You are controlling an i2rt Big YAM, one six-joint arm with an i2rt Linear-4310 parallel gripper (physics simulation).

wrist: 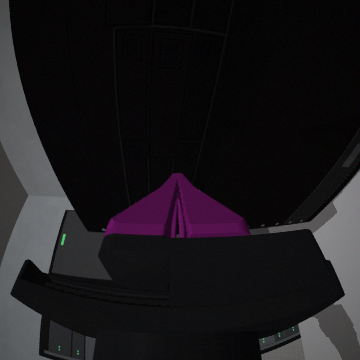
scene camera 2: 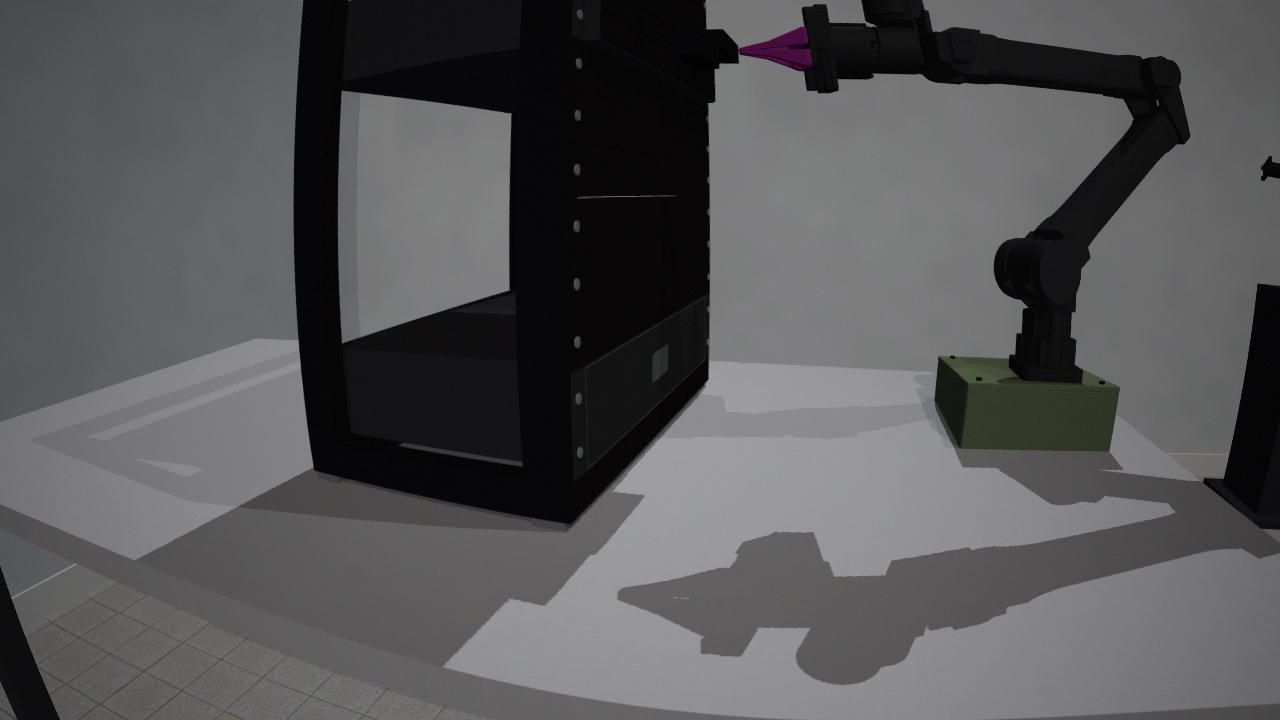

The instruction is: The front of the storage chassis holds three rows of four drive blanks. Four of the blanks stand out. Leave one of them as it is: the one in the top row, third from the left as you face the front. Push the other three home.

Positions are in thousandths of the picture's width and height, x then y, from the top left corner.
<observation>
In view: the gripper (scene camera 2: 578,72) and a black rack (scene camera 2: 471,469).
The black rack also shows in the wrist view (wrist: 696,301). The gripper is seen too in the wrist view (wrist: 493,501).
</observation>
